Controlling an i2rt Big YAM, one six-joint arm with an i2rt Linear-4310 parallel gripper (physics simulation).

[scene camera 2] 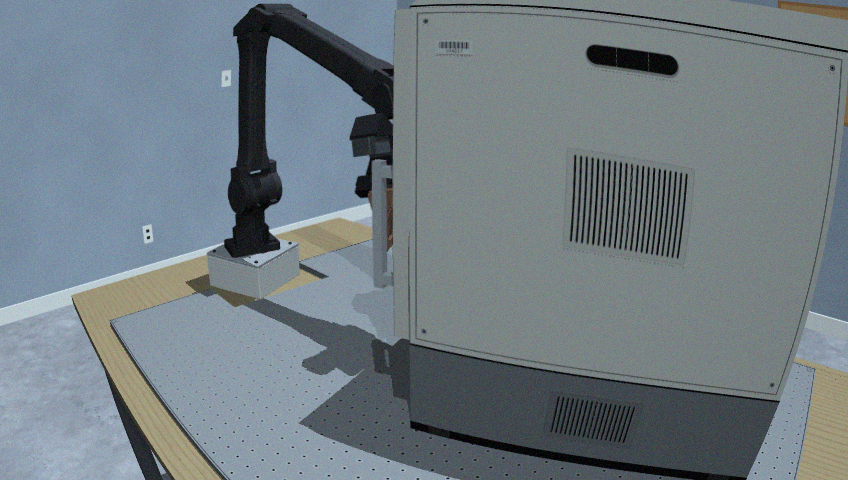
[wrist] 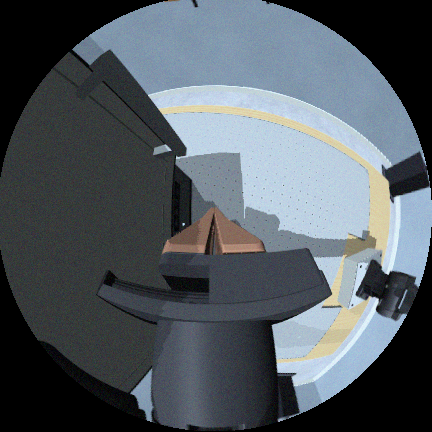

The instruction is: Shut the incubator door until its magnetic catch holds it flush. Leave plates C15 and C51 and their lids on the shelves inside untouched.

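Frame: origin at the arm's base, x ahead, y left, z up, level; centimetres.
Seen in the pictures: gripper, fingertip midpoint: (wrist: 213, 212); arm's base at its link origin: (scene camera 2: 251, 247) (wrist: 368, 279).
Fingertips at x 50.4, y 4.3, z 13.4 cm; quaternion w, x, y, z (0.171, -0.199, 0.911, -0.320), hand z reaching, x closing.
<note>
Offsets run from my fingertips to a thing's middle. "spot": to the spot under its first point. Level surfaces: height alone.
The grey incubator @(dx +25.5, dy +20.5, dz +7.8 cm) (scene camera 2: 505, 208) stands at the right in the scene view, seen from its side. Its door (scene camera 2: 404, 178) (wrist: 90, 200) lies along the cabinet's front edge, closed or very nearly so; I cannot tell whether it is flush. The door shows as a large dark panel at the left of the wrist view. The bar handle @(spot: dx +8.5, dy -5.4, dz +6.3 cm) (scene camera 2: 379, 226) (wrist: 135, 97) stands out from the door. My gripper (wrist: 213, 212) is shut and empty, its copper-coloured fingertips together in front of the door, near its face. Contact is not clear. Plates C15 and C51, their lids and the shelves are hidden.
The arm's base block (scene camera 2: 235, 276) (wrist: 350, 280) stands on the wooden table @(dz -21.0 cm) (scene camera 2: 101, 303) by the grey perforated board @(dz -19.8 cm) (scene camera 2: 178, 333) (wrist: 310, 165). The incubator's dark plinth @(spot: dx +22.5, dy -0.2, dz -9.1 cm) (scene camera 2: 487, 380) stands on the board. The arm spans above the board from its base to the door side.
</note>
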